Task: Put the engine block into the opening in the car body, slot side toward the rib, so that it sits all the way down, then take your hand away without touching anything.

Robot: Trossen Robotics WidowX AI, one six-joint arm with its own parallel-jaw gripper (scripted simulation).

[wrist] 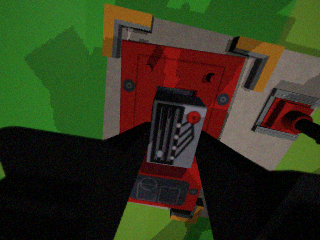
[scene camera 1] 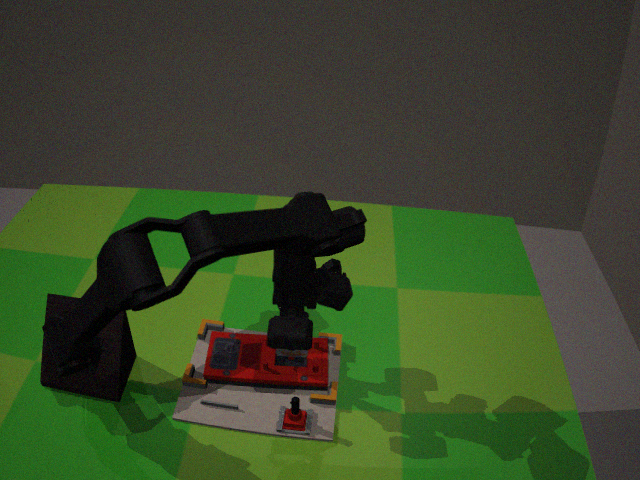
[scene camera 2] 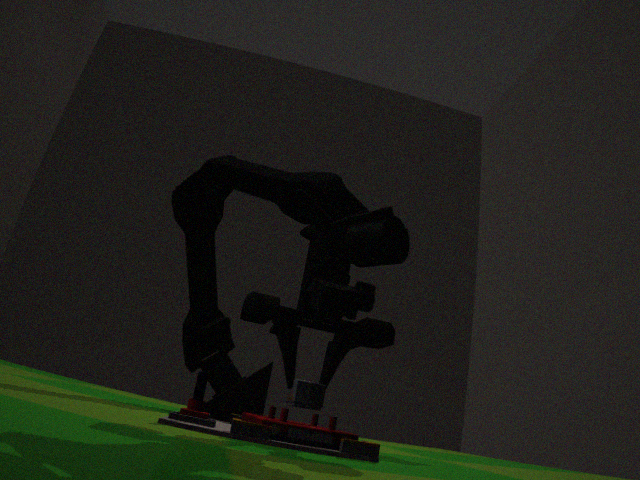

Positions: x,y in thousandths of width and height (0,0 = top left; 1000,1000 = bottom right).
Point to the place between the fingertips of my gripper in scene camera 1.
At 455,711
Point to a grey base plate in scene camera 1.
390,853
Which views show my gripper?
The wrist view, scene camera 1 and scene camera 2: all of them.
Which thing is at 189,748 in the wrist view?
My gripper.
